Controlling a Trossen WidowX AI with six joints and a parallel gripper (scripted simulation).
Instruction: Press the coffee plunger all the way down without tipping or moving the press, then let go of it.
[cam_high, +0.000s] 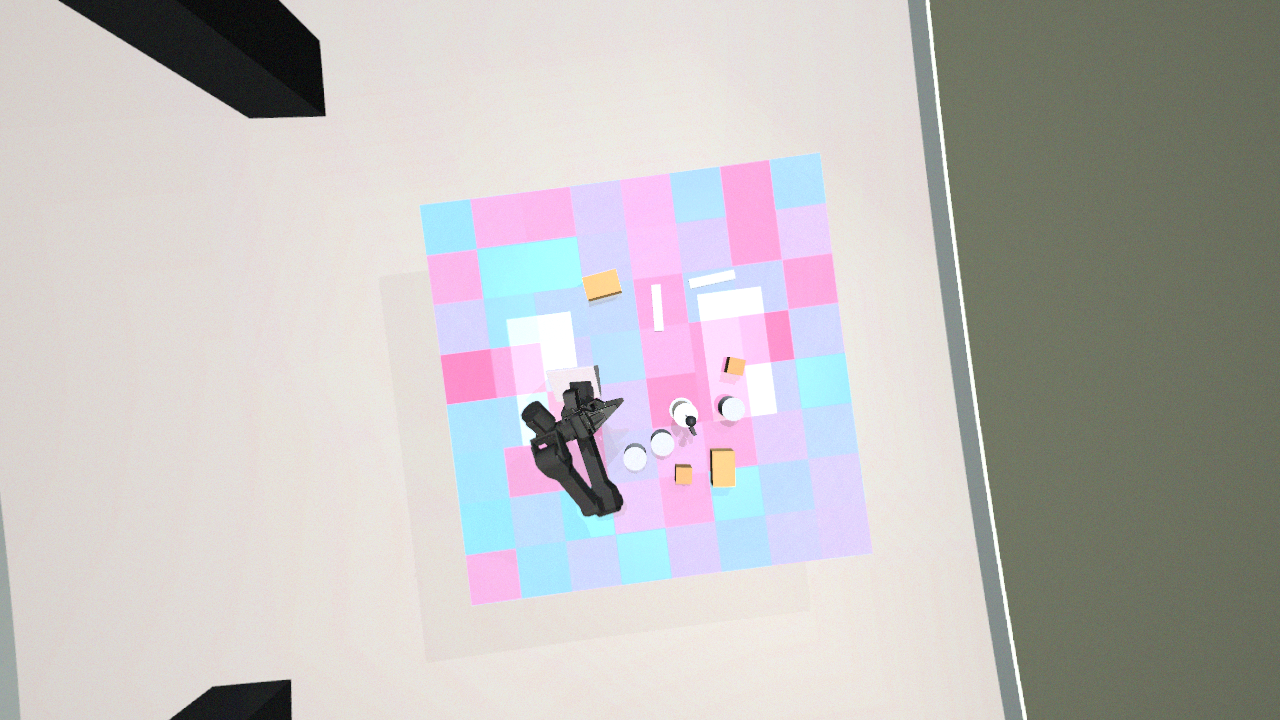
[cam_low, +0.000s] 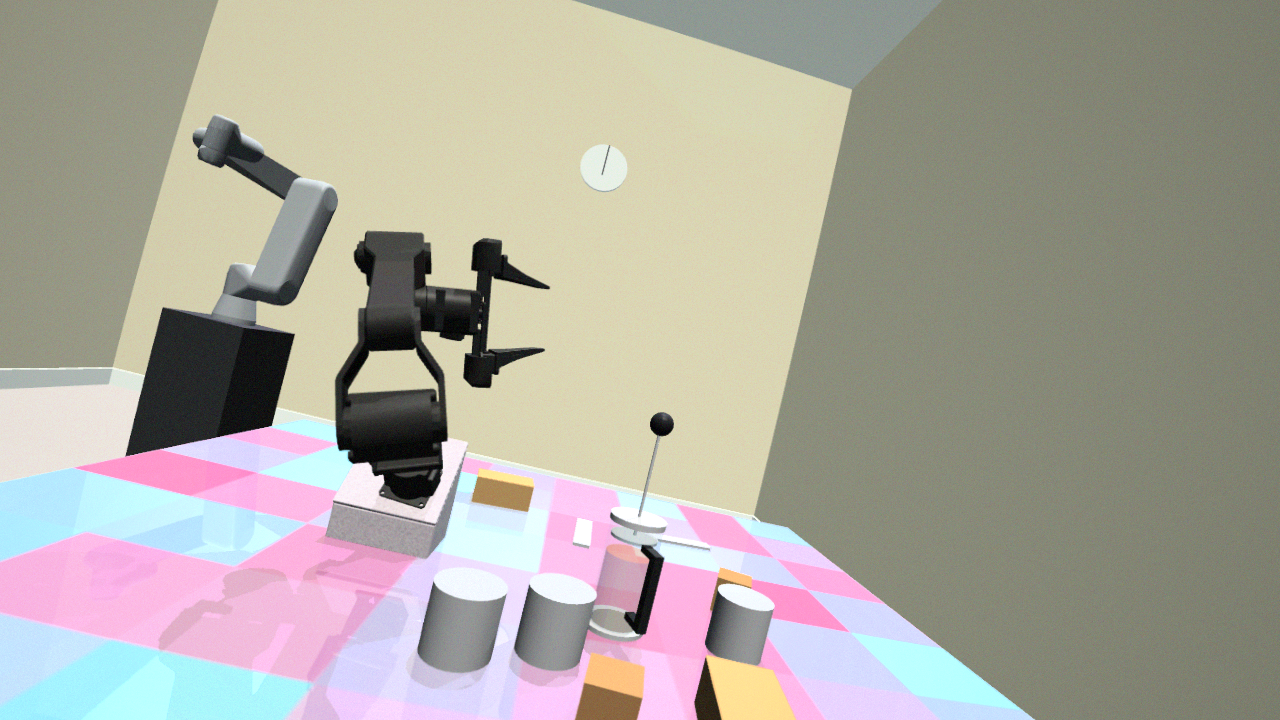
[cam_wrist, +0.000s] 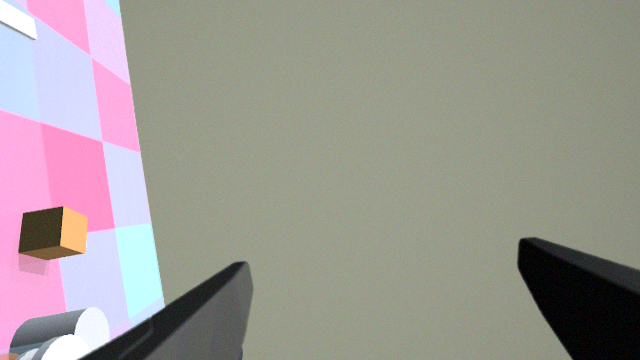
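The coffee press is 230 mm below my gripper tip, 190 mm ahead of it and 80 mm to the right of it.
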